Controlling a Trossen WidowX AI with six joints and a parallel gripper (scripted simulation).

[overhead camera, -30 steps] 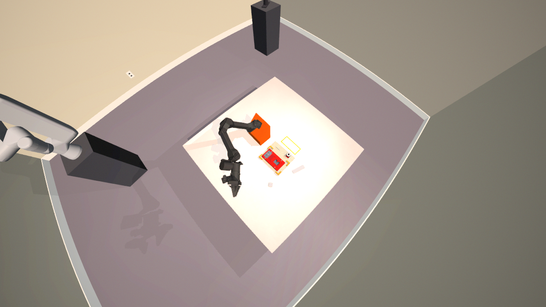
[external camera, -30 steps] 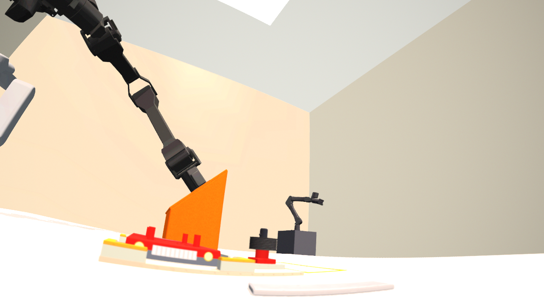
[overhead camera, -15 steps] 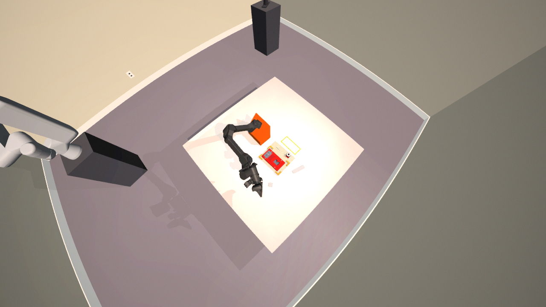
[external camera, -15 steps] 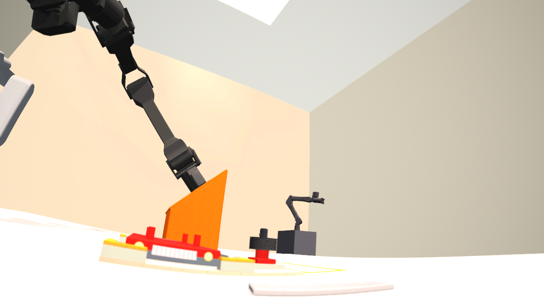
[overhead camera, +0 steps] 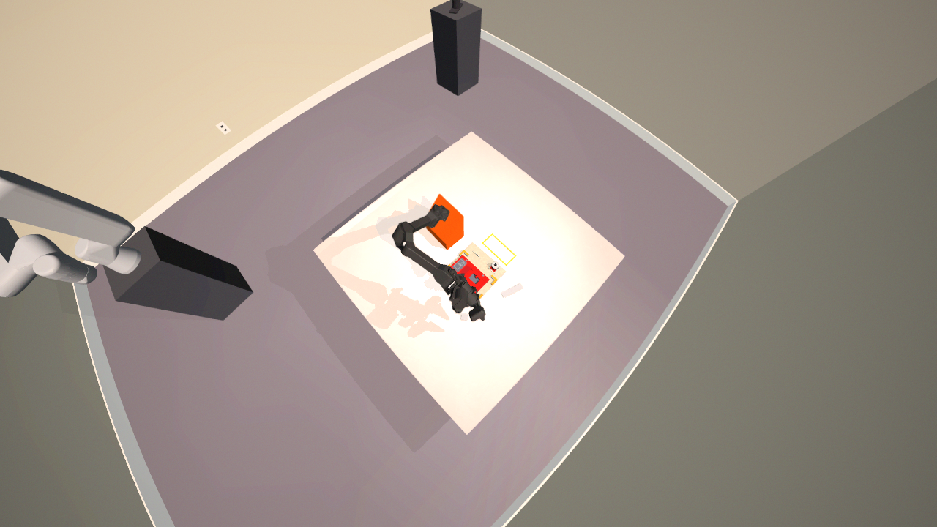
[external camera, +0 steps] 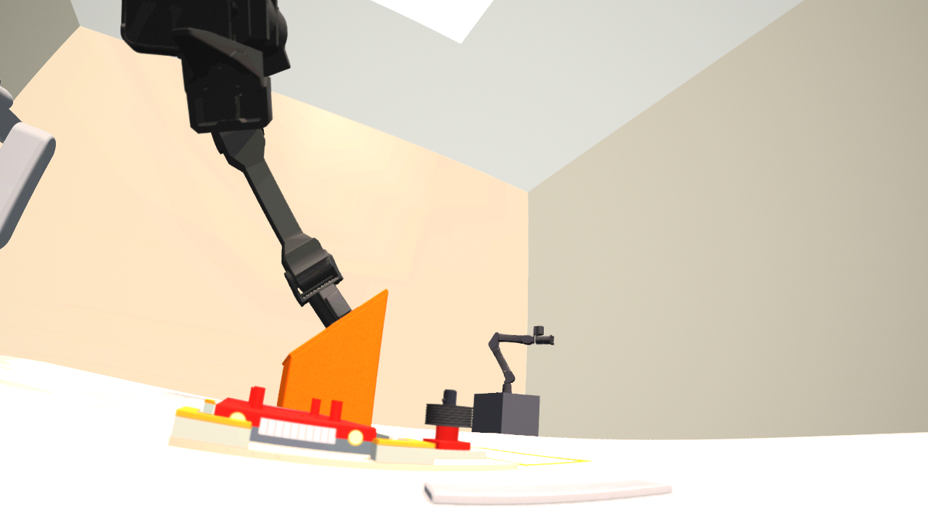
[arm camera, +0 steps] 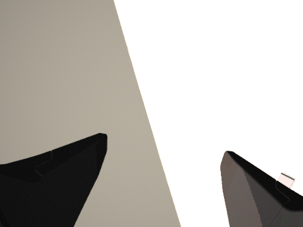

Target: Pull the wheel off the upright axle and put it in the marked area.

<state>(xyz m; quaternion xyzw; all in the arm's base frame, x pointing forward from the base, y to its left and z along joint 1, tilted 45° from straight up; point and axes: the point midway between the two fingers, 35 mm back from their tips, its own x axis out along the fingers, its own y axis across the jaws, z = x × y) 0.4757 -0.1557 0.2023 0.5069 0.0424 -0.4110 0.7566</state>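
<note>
The black wheel is 270 mm to the left of my gripper tip, 180 mm below it and 140 mm behind it. Also, from my gripper tip: pale flat bar (240 mm to the left, 220 mm below, 20 mm ahead); pale cube (220 mm below, 70 mm behind, 40 mm to the right).
</note>
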